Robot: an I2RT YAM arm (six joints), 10 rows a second.
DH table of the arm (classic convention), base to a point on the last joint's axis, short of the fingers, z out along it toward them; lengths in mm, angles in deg. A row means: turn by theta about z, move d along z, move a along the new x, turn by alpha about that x. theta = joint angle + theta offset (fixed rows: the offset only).
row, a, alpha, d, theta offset
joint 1, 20, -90, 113.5, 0
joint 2, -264, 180, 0, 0
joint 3, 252.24, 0, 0, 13.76
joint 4, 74, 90, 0, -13.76
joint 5, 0, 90, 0, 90
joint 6, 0, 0, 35.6, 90
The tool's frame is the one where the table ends.
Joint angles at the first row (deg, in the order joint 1, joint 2, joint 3, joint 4, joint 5, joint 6):
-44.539 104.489 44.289 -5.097 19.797 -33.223
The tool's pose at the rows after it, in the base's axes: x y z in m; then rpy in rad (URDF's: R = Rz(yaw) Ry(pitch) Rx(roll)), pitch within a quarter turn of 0, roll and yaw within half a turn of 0:
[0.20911 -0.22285 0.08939 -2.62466 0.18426 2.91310]
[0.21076 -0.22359 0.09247 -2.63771 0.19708 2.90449]
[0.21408 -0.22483 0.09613 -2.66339 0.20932 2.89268]
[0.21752 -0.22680 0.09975 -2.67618 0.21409 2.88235]
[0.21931 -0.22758 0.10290 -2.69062 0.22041 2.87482]
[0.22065 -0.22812 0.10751 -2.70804 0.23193 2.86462]
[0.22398 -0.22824 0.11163 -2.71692 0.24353 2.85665]
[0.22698 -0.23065 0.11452 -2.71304 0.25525 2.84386]
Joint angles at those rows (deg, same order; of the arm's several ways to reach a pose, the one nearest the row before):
-44.563 104.446 44.461 -5.272 19.777 -33.052
-44.528 104.150 45.111 -6.242 19.023 -32.232
-44.396 104.107 46.416 -8.093 17.781 -31.045
-44.264 104.229 47.826 -9.762 17.321 -30.175
-44.212 104.064 48.667 -11.039 16.636 -29.513
-44.214 103.561 49.455 -12.448 15.706 -28.684
-43.857 103.338 50.376 -13.496 15.296 -27.714
-43.770 103.530 51.357 -13.822 15.544 -26.836

